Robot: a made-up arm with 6 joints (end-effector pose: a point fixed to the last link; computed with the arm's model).
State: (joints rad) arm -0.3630 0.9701 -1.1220 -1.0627 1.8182 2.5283
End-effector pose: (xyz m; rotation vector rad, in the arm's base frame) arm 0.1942 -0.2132 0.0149 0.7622 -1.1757 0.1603
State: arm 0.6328 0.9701 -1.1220 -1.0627 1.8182 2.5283
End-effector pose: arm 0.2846 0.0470 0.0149 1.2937 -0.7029 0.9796
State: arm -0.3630 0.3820 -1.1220 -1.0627 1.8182 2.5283
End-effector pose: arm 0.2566 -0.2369 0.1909 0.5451 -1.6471 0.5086
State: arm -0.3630 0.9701 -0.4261 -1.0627 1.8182 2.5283
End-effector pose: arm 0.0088 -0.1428 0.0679 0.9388 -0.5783 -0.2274
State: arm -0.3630 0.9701 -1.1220 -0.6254 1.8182 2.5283
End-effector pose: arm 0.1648 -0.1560 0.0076 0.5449 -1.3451 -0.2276
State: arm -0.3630 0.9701 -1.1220 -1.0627 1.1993 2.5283
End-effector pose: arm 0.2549 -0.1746 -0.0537 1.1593 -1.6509 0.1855
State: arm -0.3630 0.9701 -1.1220 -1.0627 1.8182 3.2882
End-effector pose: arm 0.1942 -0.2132 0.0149 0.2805 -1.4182 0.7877
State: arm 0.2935 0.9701 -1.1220 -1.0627 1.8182 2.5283
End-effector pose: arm 0.2840 -0.0504 0.0149 1.1279 -0.8888 0.7031
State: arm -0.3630 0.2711 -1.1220 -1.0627 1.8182 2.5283
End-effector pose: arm 0.2570 -0.2371 0.2269 0.4967 -1.7318 0.5763
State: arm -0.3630 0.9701 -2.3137 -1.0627 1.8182 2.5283
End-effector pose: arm 0.4394 -0.3064 0.2281 0.2498 -2.0888 0.8848
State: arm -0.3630 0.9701 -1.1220 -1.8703 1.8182 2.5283
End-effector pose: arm 0.2977 -0.2656 0.0326 1.0931 -0.7580 0.8594
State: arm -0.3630 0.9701 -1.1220 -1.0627 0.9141 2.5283
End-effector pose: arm 0.2900 -0.1478 -0.0681 1.3456 -1.8674 0.1945
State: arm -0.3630 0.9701 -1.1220 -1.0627 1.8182 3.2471
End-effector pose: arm 0.1942 -0.2132 0.0149 0.3087 -1.4083 0.7541
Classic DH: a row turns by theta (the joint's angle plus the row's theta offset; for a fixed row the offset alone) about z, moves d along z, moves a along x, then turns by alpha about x. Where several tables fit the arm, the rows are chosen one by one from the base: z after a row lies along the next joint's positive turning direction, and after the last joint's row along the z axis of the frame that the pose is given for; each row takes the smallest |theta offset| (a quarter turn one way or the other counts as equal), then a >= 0, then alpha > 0; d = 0 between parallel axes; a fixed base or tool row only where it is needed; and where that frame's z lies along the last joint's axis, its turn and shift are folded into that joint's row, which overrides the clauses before.
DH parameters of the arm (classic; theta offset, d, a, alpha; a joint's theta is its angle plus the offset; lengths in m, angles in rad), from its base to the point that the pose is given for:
joint 1: 0 0.2131 0 -1.5708
joint 2: -1.3848 0 0.2526 0
joint 3: 1.3848 0 0.053 -1.5708
joint 4: 0 0.2343 0 1.5708
joint 5: 0 0 0.1007 -1.5708
joint 6: 0 0.1285 0 0

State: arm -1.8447 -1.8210 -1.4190 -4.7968 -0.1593 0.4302
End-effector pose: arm -0.0206 0.3681 0.5342 0.1790 -0.2367 -3.0478
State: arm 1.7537 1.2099 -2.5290 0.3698 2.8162 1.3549
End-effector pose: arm -0.1159 0.3553 0.1491 1.5542 0.5159 -0.3897
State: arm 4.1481 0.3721 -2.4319 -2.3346 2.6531 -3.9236
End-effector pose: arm -0.2027 -0.1188 0.6442 -1.6804 0.2592 -0.0933
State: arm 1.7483 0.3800 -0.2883 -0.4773 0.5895 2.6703
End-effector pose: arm -0.0343 0.1592 0.0250 2.5424 -0.5575 0.6623
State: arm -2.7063 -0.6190 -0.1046 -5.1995 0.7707 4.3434
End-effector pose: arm -0.1661 -0.0941 0.1749 1.8013 -1.8517 0.7440
